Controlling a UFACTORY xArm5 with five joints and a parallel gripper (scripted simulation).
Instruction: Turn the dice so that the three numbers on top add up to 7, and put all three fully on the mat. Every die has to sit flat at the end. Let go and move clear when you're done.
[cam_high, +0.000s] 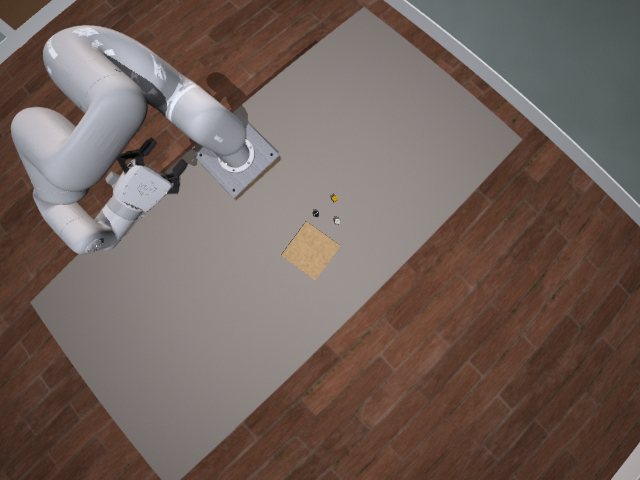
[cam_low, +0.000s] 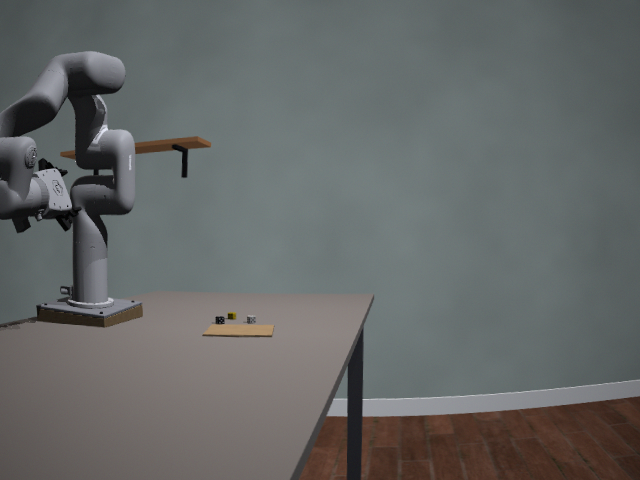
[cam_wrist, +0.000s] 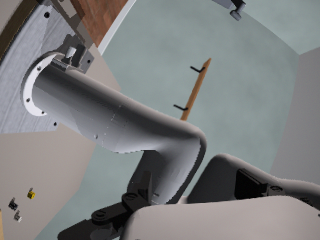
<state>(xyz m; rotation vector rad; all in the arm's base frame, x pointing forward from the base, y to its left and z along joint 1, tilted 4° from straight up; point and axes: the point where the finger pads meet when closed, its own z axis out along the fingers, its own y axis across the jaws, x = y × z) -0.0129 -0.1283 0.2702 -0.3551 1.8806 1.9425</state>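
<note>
The black die is 340 mm ahead of my hand, 290 mm below it and 140 mm to the left of it. Also, from my hand: white die: 410 mm ahead, 290 mm below, 160 mm to the left; yellow die: 360 mm ahead, 290 mm below, 210 mm to the left; tan mat: 390 mm ahead, 300 mm below, 30 mm to the left.
</note>
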